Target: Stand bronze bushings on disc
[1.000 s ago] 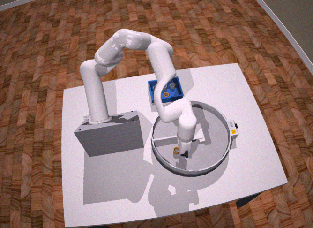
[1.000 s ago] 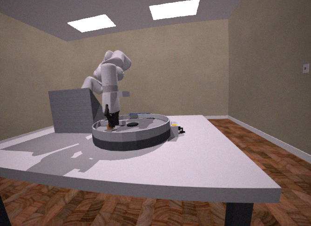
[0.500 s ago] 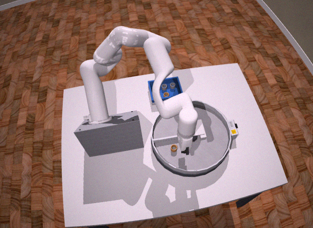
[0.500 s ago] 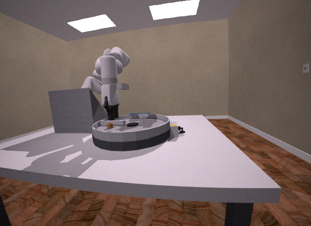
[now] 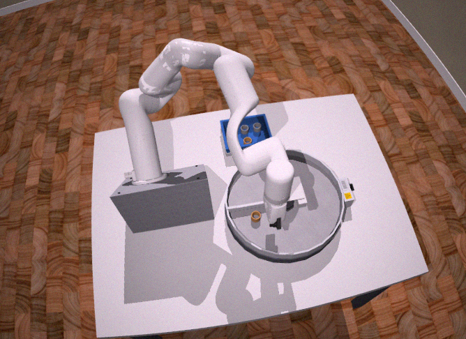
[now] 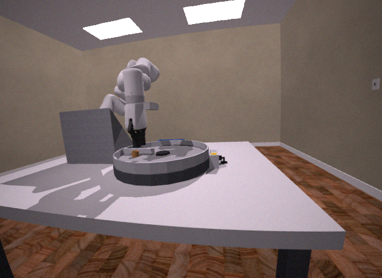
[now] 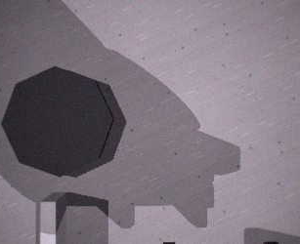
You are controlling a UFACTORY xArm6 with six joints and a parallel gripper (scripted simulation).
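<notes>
My hand is 4 cm past the blue crate, 42 cm to the right of it and 10 cm above it. The rest, counted from my hand: turntable disc 6 cm ahead, 9 cm to the left, 8 cm below.
</notes>
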